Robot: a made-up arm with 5 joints. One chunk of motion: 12 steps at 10 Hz.
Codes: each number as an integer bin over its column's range. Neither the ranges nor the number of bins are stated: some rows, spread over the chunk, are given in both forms.
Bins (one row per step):
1: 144 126 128 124 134
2: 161 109 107 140 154
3: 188 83 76 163 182
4: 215 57 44 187 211
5: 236 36 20 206 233
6: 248 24 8 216 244
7: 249 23 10 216 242
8: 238 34 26 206 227
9: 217 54 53 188 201
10: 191 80 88 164 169
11: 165 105 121 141 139
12: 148 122 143 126 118
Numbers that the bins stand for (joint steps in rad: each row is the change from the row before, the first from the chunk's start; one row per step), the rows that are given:
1: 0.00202 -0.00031 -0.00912 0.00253 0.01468
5: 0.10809 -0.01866 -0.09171 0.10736 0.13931
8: 0.11040 -0.01907 -0.08712 0.10736 0.13175
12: 0.00664 -0.00112 0.00235 0.00508 -0.00546
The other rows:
2: 0.02162 -0.00377 -0.02518 0.02298 0.03986
3: 0.05275 -0.00907 -0.04888 0.05238 0.07511
4: 0.08388 -0.01438 -0.07335 0.08307 0.11161
6: 0.12193 -0.02111 -0.10088 0.12014 0.15315
7: 0.12308 -0.02131 -0.09935 0.12014 0.15064
9: 0.08619 -0.01499 -0.06647 0.08435 0.09902
10: 0.05621 -0.00969 -0.03971 0.05366 0.05874
11: 0.02624 -0.00459 -0.01447 0.02426 0.02098

